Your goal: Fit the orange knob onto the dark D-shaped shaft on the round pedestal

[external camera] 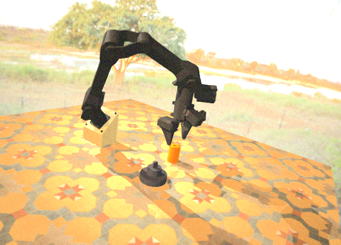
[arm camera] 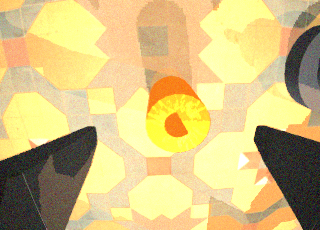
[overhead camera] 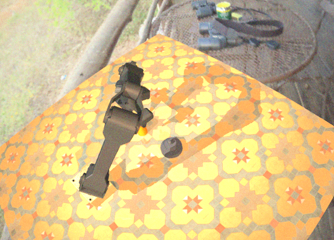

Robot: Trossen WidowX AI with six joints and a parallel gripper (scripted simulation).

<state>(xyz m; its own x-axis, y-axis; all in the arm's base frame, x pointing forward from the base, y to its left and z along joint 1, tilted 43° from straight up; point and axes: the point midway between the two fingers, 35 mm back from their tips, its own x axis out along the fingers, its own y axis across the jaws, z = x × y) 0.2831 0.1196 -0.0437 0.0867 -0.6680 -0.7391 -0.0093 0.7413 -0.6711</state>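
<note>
My gripper tip is 40 mm above the orange knob. Also, from my gripper tip: round pedestal (30 mm ahead, 150 mm to the right, 40 mm below).
</note>
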